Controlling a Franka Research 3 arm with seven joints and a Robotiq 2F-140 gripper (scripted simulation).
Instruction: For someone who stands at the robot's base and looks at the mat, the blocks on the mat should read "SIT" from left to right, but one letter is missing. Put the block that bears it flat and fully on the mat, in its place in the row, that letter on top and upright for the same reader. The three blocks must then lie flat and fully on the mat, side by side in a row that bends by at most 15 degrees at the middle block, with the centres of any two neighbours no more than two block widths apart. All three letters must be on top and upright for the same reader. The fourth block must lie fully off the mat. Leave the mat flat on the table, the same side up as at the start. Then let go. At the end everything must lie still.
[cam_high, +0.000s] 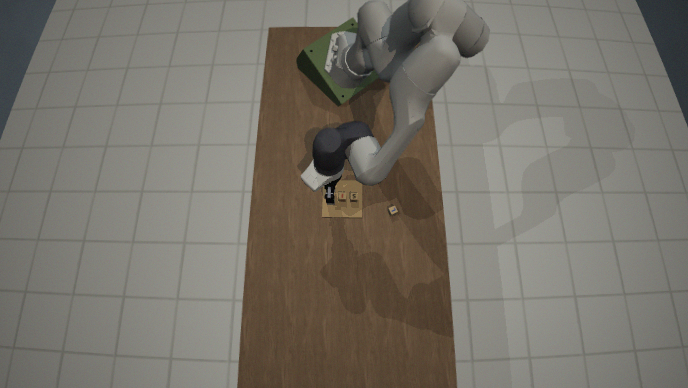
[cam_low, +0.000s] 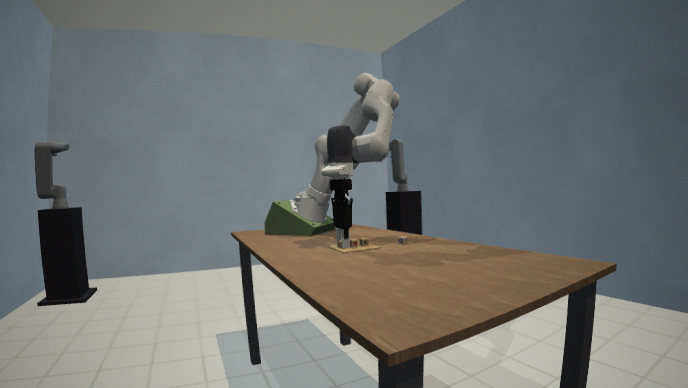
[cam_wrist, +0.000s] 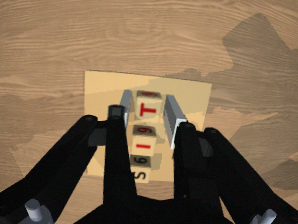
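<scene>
The I block lies 4 cm to the left of my hand and 2 cm below it. The rest, counted from my hand: S block (8 cm to the left, 2 cm below); mat (4 cm to the left, 4 cm below).
</scene>
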